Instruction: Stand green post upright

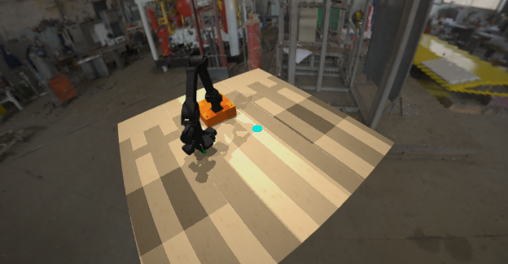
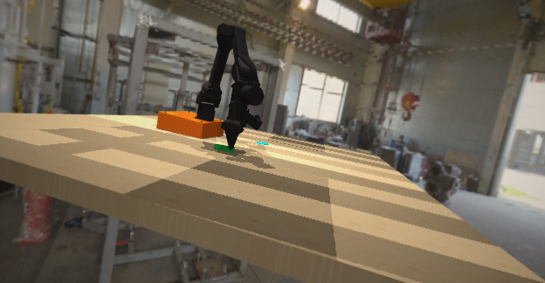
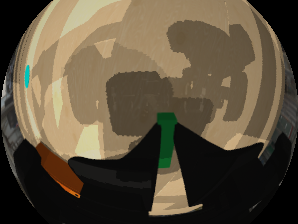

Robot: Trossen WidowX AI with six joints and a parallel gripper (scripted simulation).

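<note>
Now: gripper tip 330 mm to the right of the cyan circle, 50 mm short of it and 10 mm above it. Round my gripper tip: post 20 mm behind.
</note>
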